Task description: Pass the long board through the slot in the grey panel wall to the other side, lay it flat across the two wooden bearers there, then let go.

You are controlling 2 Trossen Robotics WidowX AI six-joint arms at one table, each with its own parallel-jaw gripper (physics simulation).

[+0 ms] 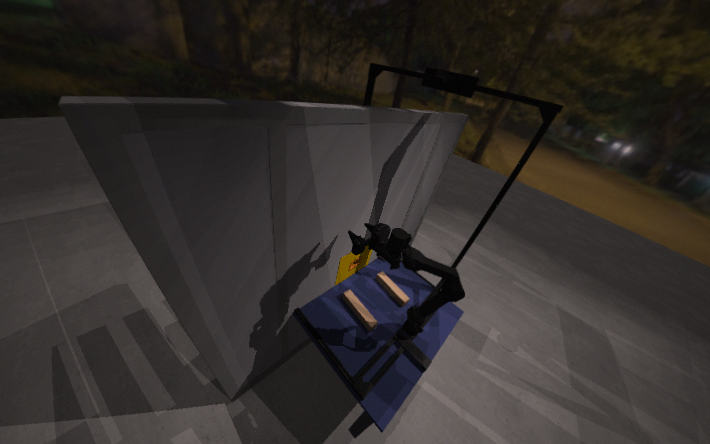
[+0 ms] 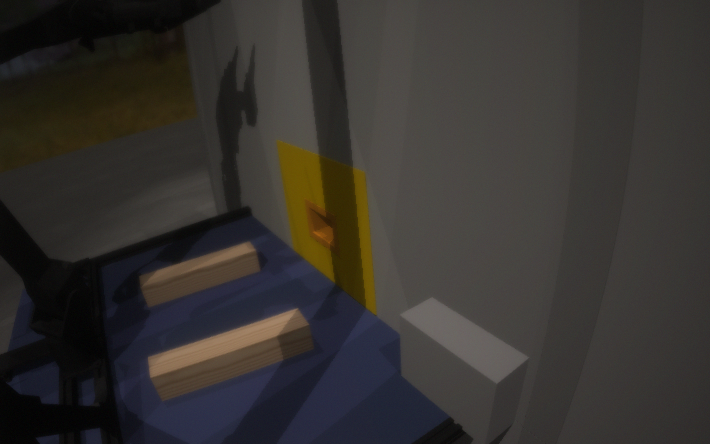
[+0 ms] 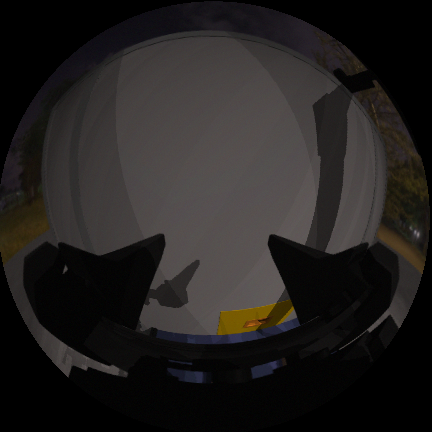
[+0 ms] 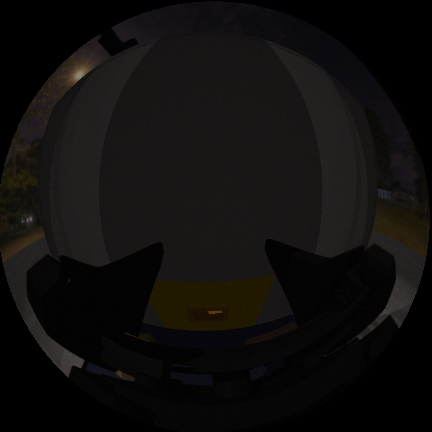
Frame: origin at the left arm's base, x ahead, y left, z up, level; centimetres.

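Seen in the pictures: left gripper, fingertip midpoint: (image 1: pixel 356 227) (image 2: pixel 213 3) (image 3: pixel 217 240); right gripper, fingertip midpoint: (image 4: pixel 214 246); left arm's base at its link origin: (image 1: pixel 410 329) (image 2: pixel 81 361).
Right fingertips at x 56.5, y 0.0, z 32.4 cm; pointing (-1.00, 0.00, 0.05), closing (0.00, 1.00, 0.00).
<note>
Offsets run from my right fingertips to a thing's top centre. "spot": to the spot under its first point. Level surfaces: height alone.
The grey panel wall (image 1: pixel 324 157) (image 2: pixel 471 157) (image 3: pixel 215 150) (image 4: pixel 210 150) stands upright. Its orange-rimmed slot @(spot: dy -1.5, dx -12.9, dz -26.5 cm) (image 1: pixel 354 265) (image 2: pixel 334 238) sits in a yellow patch (image 2: pixel 298 178) (image 3: pixel 232 320) (image 4: pixel 170 295). Two wooden bearers @(dy +12.8, dx -32.7, dz -29.9 cm) (image 1: pixel 358 309) @(dy -11.9, dx -35.1, dz -29.9 cm) (image 1: pixel 391 289) (image 2: pixel 200 273) (image 2: pixel 230 356) lie apart, roughly parallel, on the blue table. My left gripper (image 1: pixel 358 228) (image 3: pixel 217 240) is open and empty, above the table, facing the wall higher than the slot. My right gripper (image 4: pixel 214 246) is open and empty, facing the wall above its yellow patch. A dim brown strip @(dy +15.5, dx -0.3, dz -29.3 cm) (image 4: pixel 272 333) shows low beyond the right fingers; I cannot tell whether it is the long board.
A light grey block @(spot: dy -34.3, dx -18.0, dz -24.3 cm) (image 2: pixel 445 345) stands by the wall at the table's edge. The blue table @(dz -34.3 cm) (image 1: pixel 335 298) (image 2: pixel 345 376) meets the wall. A black frame (image 1: pixel 492 209) rises over the table. The left arm (image 1: pixel 434 269) reaches over the table beside the bearers.
</note>
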